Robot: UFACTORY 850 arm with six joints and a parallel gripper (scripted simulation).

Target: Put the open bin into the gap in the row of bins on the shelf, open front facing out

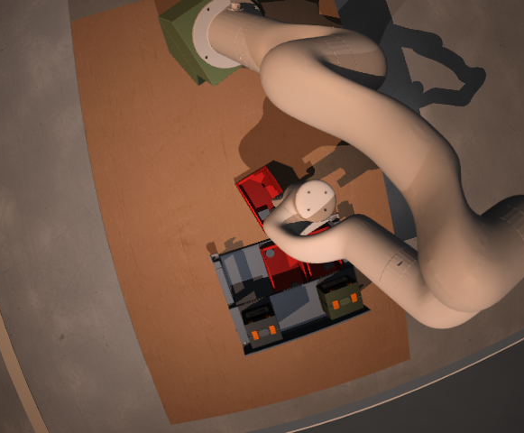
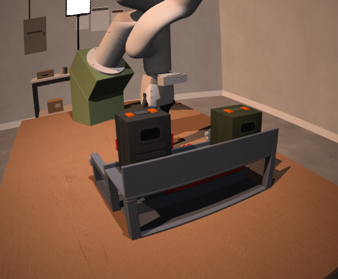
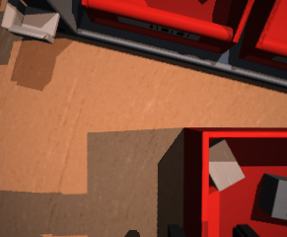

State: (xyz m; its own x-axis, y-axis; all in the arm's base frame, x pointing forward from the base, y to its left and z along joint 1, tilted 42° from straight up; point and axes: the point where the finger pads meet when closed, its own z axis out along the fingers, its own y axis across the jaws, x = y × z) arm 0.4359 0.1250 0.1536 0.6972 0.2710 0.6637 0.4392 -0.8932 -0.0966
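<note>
Now: hand 1 cm short of the red bin, 5 cm to the left of it and 6 cm above it. Also, from my hand: grey part (16 cm ahead, 8 cm to the left, 8 cm below); then grey shelf (24 cm ahead, 2 cm to the left, 3 cm below); then dark part (5 cm ahead, 6 cm to the right, 8 cm below).
</note>
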